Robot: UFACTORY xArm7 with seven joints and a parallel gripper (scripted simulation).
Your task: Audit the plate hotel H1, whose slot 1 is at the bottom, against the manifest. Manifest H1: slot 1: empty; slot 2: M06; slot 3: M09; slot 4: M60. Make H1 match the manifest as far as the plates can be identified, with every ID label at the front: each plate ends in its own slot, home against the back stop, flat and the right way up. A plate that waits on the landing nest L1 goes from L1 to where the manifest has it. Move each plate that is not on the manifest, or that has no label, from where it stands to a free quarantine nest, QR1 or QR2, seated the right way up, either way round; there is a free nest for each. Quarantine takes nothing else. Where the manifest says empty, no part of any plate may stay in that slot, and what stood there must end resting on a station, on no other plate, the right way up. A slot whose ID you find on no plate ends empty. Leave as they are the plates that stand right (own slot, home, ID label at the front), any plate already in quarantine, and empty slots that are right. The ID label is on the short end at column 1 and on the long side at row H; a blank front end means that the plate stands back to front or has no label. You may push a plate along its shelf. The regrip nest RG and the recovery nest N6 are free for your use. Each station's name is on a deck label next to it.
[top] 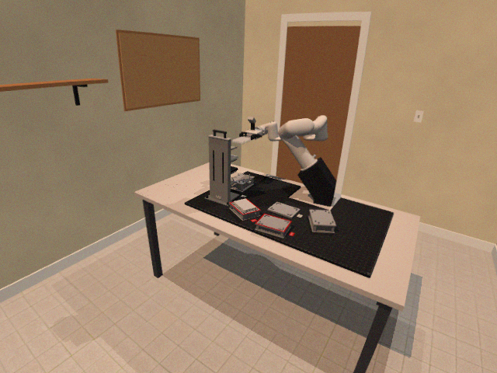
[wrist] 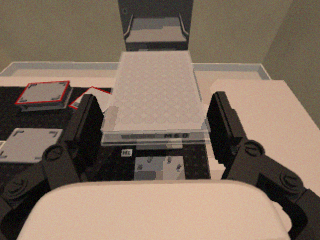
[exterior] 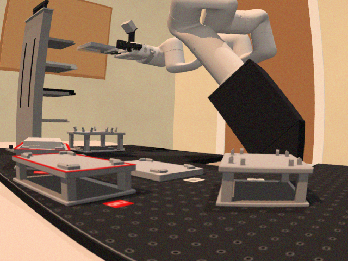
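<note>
The clear plate lies 5 cm ahead of my hand, 1 cm to the left of it and 2 cm below it. From my hand the other things lie so: hotel tower 30 cm ahead, 4 cm to the left, 15 cm below; black plate 22 cm ahead, 3 cm to the left, 18 cm below; RG label 6 cm behind, 1 cm to the right, 35 cm below.
</note>
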